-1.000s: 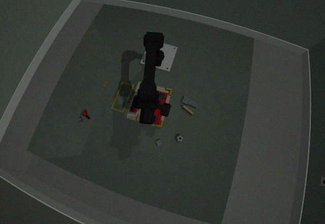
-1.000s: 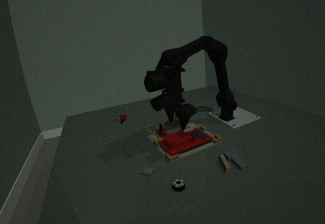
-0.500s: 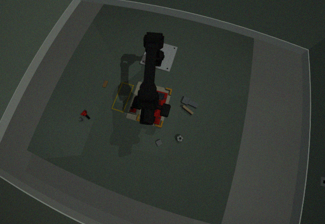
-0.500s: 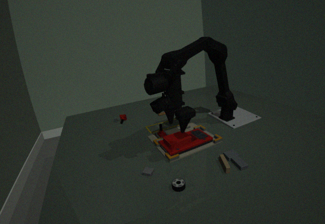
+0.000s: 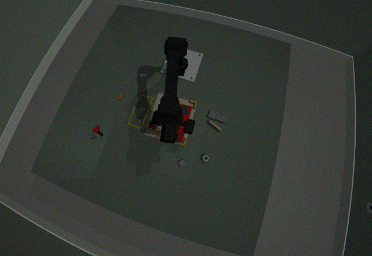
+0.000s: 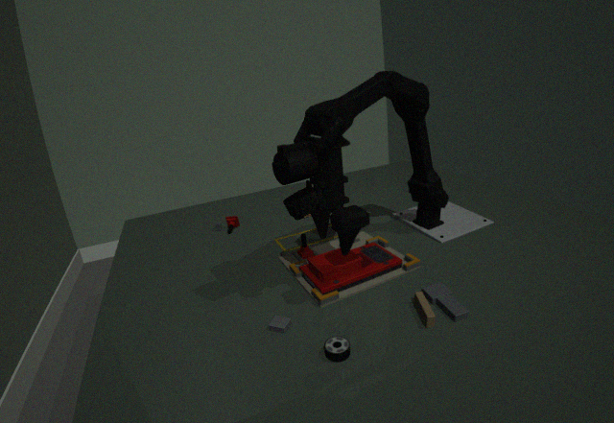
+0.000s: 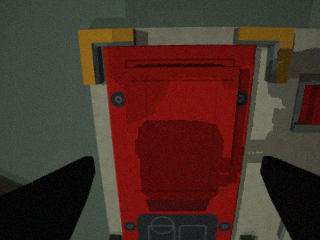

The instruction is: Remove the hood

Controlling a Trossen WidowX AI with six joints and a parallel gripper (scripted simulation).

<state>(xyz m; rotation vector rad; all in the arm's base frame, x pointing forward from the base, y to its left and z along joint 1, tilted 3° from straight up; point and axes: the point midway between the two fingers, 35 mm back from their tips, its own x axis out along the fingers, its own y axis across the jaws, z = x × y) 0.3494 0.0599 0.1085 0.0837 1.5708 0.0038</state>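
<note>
Now: the red hood 4 cm below my gripper tip. The rest, counted from my gripper tip: tan block: 12 cm behind, 37 cm to the right, 8 cm below.
</note>
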